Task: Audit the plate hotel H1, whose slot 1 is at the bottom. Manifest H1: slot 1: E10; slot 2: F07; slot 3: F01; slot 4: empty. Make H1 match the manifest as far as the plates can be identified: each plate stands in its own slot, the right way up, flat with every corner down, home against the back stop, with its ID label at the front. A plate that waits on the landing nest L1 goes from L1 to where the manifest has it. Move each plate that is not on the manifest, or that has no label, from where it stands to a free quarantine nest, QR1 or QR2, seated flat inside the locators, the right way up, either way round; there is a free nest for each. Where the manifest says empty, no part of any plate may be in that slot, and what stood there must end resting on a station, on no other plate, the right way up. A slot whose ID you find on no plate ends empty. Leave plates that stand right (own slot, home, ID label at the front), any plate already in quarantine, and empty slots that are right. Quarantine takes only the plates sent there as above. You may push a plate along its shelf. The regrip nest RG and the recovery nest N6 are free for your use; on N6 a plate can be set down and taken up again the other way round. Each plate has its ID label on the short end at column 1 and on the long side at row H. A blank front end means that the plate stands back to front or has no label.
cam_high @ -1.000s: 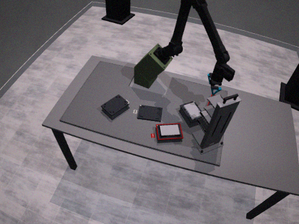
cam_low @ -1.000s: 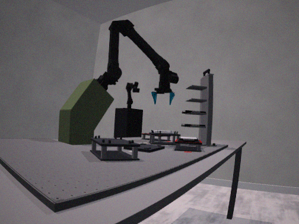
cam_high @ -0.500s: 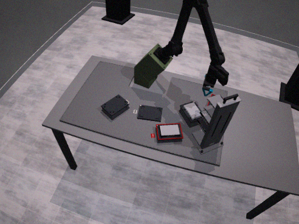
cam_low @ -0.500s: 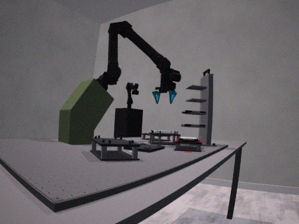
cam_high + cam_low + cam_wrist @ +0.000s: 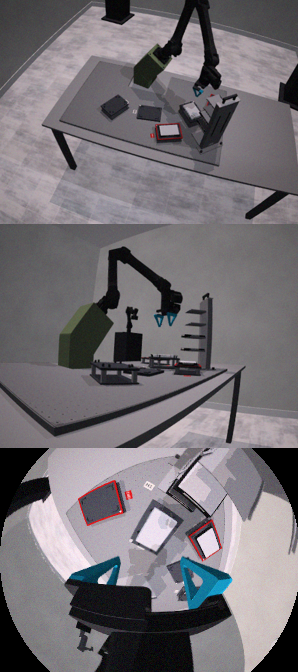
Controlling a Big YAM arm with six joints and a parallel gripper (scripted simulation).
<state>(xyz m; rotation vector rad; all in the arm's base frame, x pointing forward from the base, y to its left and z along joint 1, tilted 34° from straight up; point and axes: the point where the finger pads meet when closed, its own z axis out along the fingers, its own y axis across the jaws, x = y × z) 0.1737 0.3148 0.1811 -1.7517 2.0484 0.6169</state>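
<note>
The white-topped plate lies 18 cm below my hand, 2 cm ahead of it and 1 cm to the right of it. From my hand the other things lie so: plate hotel H1 (18 cm to the left, 18 cm ahead, 4 cm below); red-framed nest (21 cm below, 17 cm behind, 12 cm to the left).
</note>
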